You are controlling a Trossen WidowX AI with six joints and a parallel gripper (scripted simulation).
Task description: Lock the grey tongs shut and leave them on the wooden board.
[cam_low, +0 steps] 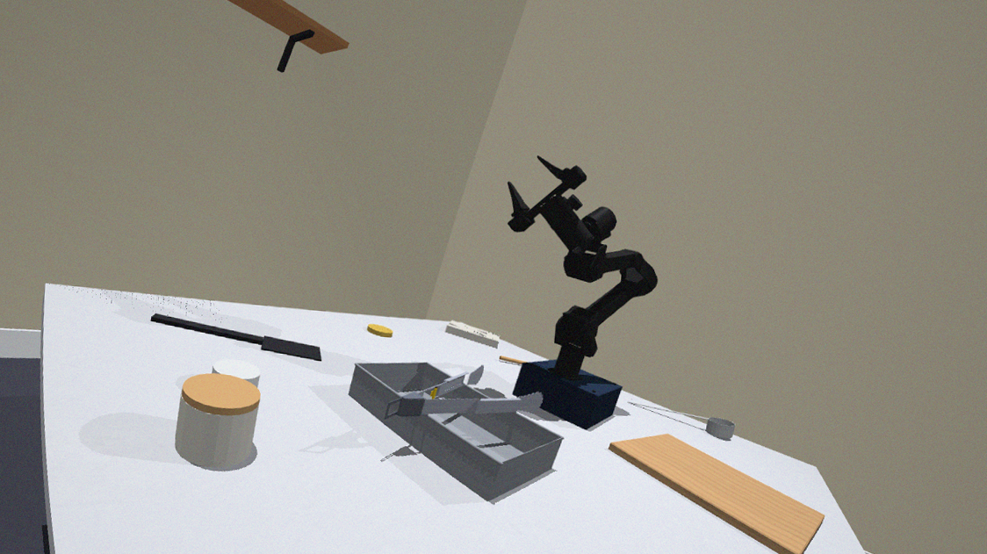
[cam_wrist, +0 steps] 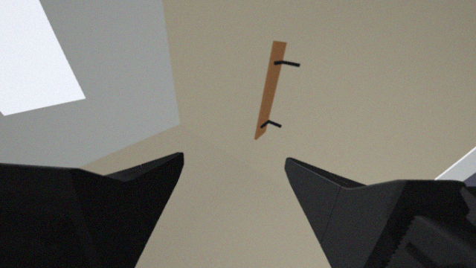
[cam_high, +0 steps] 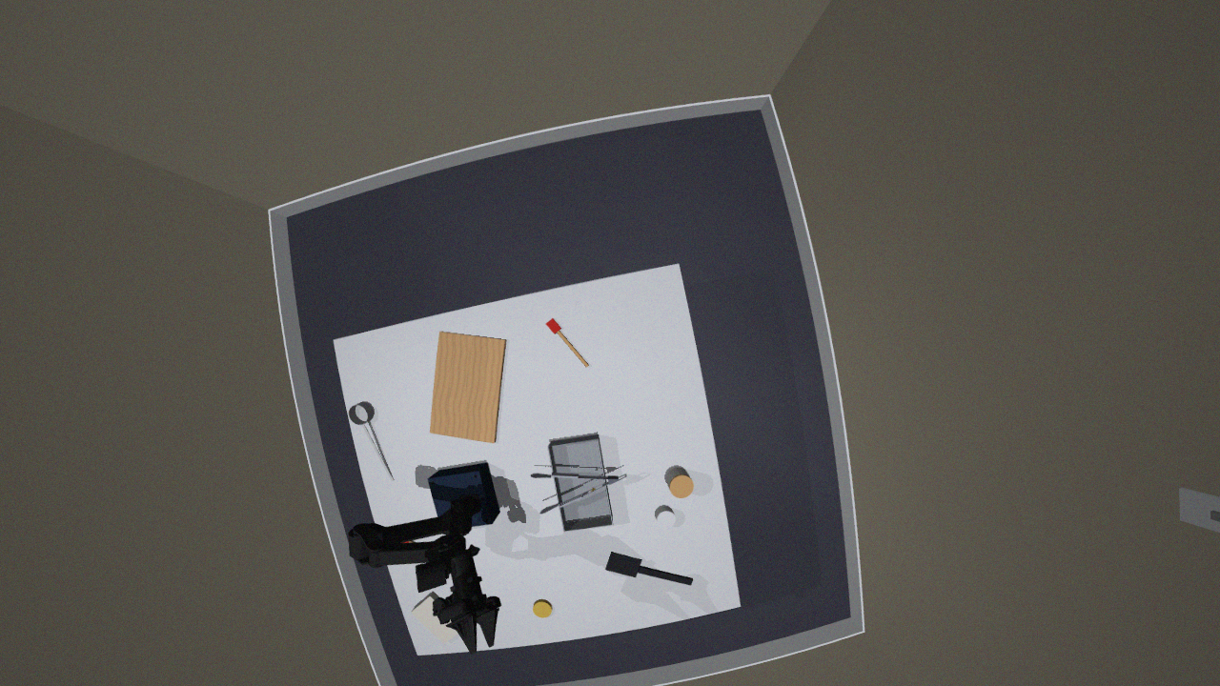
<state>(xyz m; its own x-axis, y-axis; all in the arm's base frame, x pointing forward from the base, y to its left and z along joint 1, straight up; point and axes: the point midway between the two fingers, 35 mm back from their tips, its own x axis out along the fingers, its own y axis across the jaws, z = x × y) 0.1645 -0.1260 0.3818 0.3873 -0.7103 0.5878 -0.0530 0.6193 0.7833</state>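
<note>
Now: gripper tip 200 mm short of the roasting tin, 170 mm to the right of it and 450 mm above it. From my gripper tip the other things lie so: lidded canister (530 mm ahead, 130 mm to the left, 450 mm below); then black spatula (380 mm ahead, 200 mm to the right, 480 mm below); then yellow disc (10 mm behind, 330 mm to the right, 470 mm below).
</note>
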